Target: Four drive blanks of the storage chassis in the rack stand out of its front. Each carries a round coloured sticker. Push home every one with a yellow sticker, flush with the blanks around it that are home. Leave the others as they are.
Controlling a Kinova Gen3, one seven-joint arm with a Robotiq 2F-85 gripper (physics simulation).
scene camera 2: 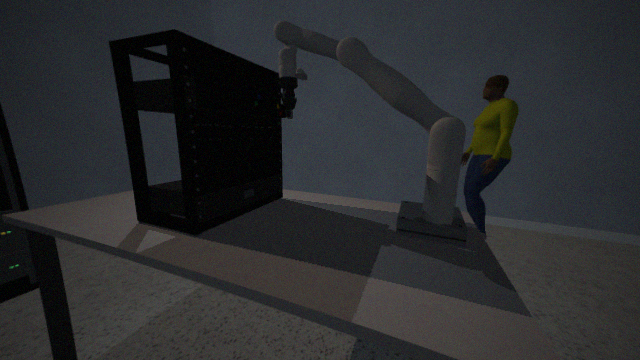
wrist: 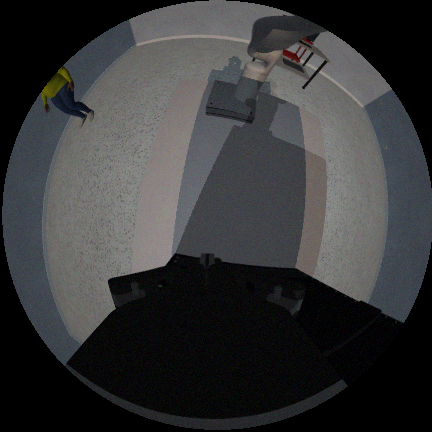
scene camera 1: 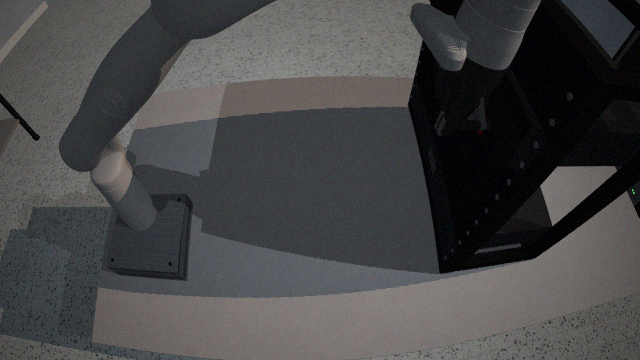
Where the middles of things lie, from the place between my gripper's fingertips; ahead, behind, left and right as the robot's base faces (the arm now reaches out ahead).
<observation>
Now: hand 190 mm short of the black rack [scene camera 1: 561, 102], 190 mm to the right of it and 90 mm above it.
</observation>
